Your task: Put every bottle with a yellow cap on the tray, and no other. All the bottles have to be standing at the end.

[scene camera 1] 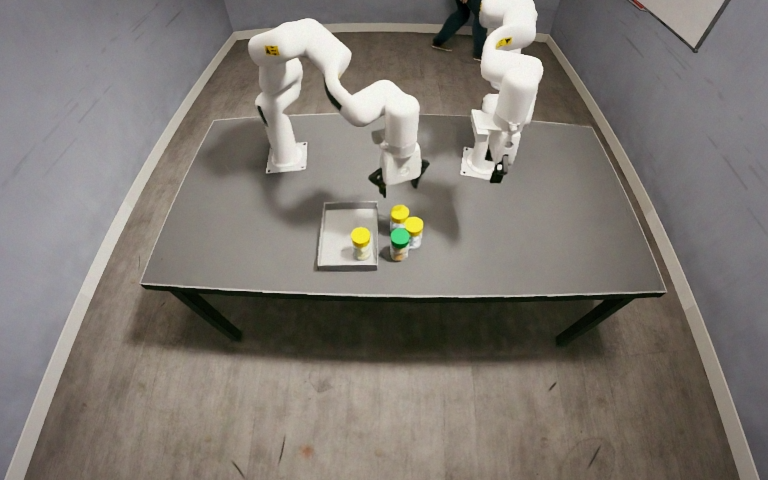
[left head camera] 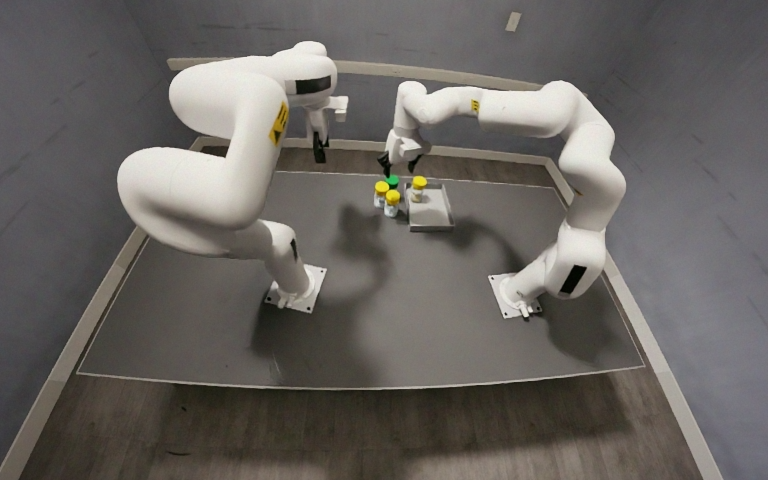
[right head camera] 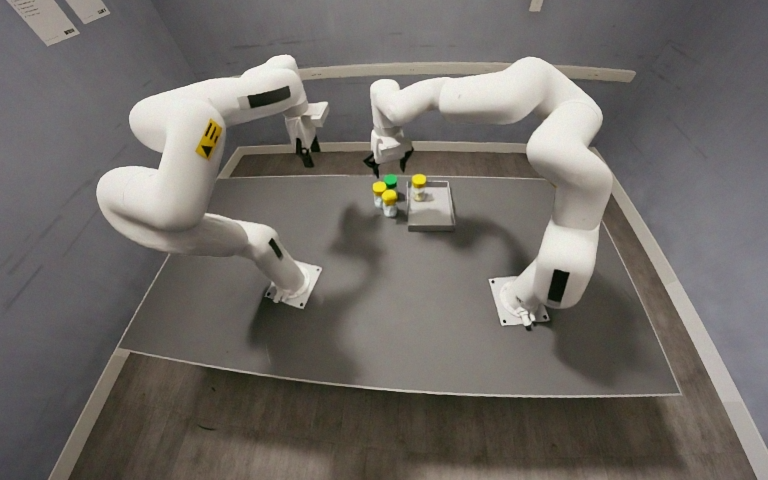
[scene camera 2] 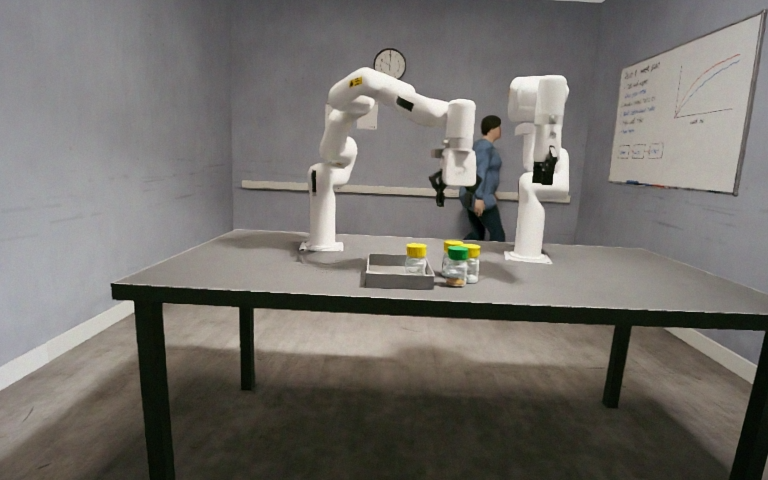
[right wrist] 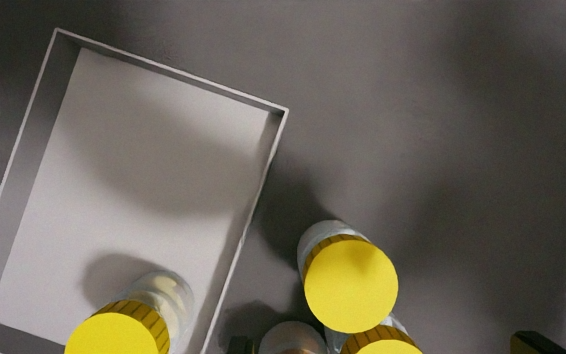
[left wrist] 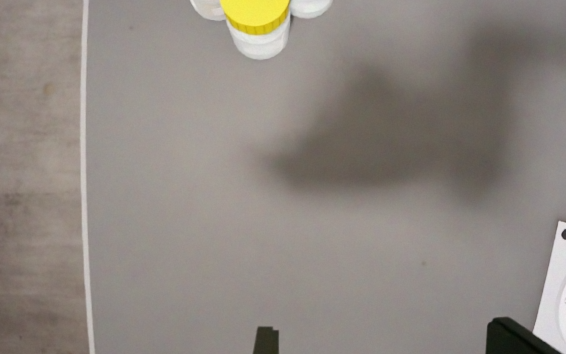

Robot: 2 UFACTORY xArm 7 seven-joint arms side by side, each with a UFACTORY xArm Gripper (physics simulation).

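Where they show: left gripper, fingertip midpoint: [scene camera 1: 492, 171] [left head camera: 322, 154] [right head camera: 313, 158] [scene camera 2: 541, 184]; right gripper, fingertip midpoint: [scene camera 1: 398, 190] [left head camera: 398, 173] [right head camera: 389, 173] [scene camera 2: 454, 206]; left arm's base, link origin: [scene camera 1: 482, 163] [left head camera: 296, 285] [right head camera: 293, 282] [scene camera 2: 526, 257]; right arm's base, link origin: [scene camera 1: 287, 157] [left head camera: 514, 293] [right head camera: 518, 299] [scene camera 2: 322, 246].
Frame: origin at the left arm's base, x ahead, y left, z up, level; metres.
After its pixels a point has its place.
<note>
A yellow-capped bottle [left head camera: 419, 182] @[x 0.488, y -0.348, z 0.108 m] [right head camera: 418, 181] @[x 0.485, y -0.349, z 0.108 m] [scene camera 1: 360, 236] @[x 0.504, y -0.347, z 0.108 m] [scene camera 2: 416, 250] @[x 0.525, y -0.344, z 0.099 m] [right wrist: 115, 335] @[x 0.486, y -0.354, z 0.107 m] stands in the grey tray [left head camera: 430, 228] @[x 0.334, y -0.425, z 0.022 m] [scene camera 1: 347, 267] @[x 0.569, y -0.376, z 0.024 m] [scene camera 2: 396, 281] @[x 0.571, y -0.386, z 0.020 m]. Beside the tray stand a second yellow-capped bottle [left head camera: 392, 198] @[x 0.373, y -0.255, z 0.105 m] [right head camera: 389, 198] @[x 0.373, y -0.261, z 0.105 m] [scene camera 1: 399, 213] @[x 0.395, y -0.255, z 0.105 m] [right wrist: 350, 285] @[x 0.389, y -0.256, z 0.105 m], a third yellow-capped bottle [left head camera: 381, 188] @[x 0.414, y -0.205, z 0.105 m] [right head camera: 378, 188] @[x 0.415, y -0.204, z 0.105 m] [scene camera 1: 414, 226] @[x 0.433, y -0.202, z 0.105 m] [left wrist: 255, 10] @[x 0.422, y -0.191, z 0.105 m] and a green-capped bottle [left head camera: 391, 181] @[x 0.465, y -0.236, z 0.105 m] [right head camera: 390, 181] @[x 0.464, y -0.240, z 0.105 m] [scene camera 1: 399, 237] @[x 0.480, y -0.238, z 0.105 m] [scene camera 2: 457, 253] @[x 0.503, y -0.236, z 0.096 m], close together. My right gripper [left head camera: 399, 169] @[x 0.395, y -0.261, z 0.210 m] [right head camera: 389, 170] @[x 0.395, y -0.261, z 0.210 m] [scene camera 1: 400, 190] @[x 0.395, y -0.261, z 0.210 m] is open and empty, high above this group. My left gripper [left head camera: 320, 158] @[x 0.331, y -0.018, z 0.285 m] [right head camera: 312, 157] @[x 0.331, y -0.018, z 0.285 m] [scene camera 2: 543, 180] @[x 0.331, y -0.018, z 0.285 m] is open and empty, raised off to the group's side.
The grey table [left head camera: 362, 350] @[x -0.154, y -0.265, z 0.000 m] [scene camera 1: 509, 266] @[x 0.442, y 0.118, z 0.000 m] carries both arm bases [left head camera: 297, 288] @[x -0.034, y -0.033, z 0.070 m] [left head camera: 515, 294] @[x 0.102, y -0.732, z 0.057 m]. The tray's low walls stand close to the bottle group. A person [scene camera 2: 488, 164] is behind the table in scene camera 2.
</note>
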